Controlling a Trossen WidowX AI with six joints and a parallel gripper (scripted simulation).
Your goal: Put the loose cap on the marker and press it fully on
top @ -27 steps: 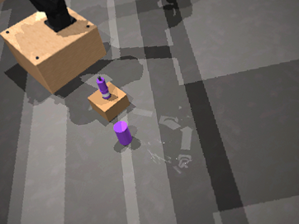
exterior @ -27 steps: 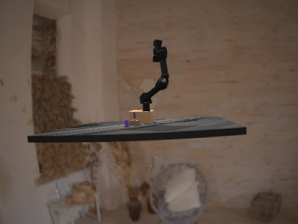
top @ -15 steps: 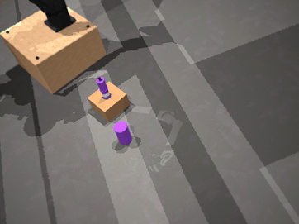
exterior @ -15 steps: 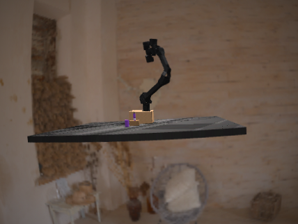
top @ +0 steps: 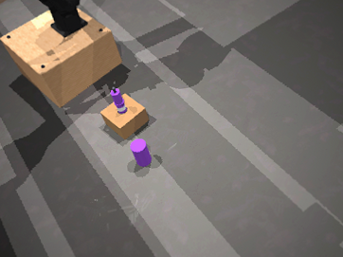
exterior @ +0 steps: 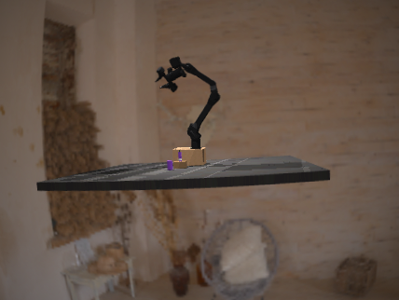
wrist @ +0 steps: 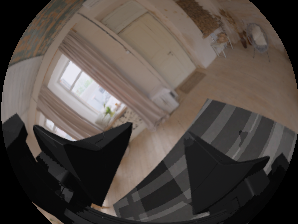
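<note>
My gripper tip is 39 cm short of the purple cap, 15 cm to the right of it and 51 cm above it. Also, from my gripper tip: holder block: 29 cm ahead, 19 cm to the left, 52 cm below.
</note>
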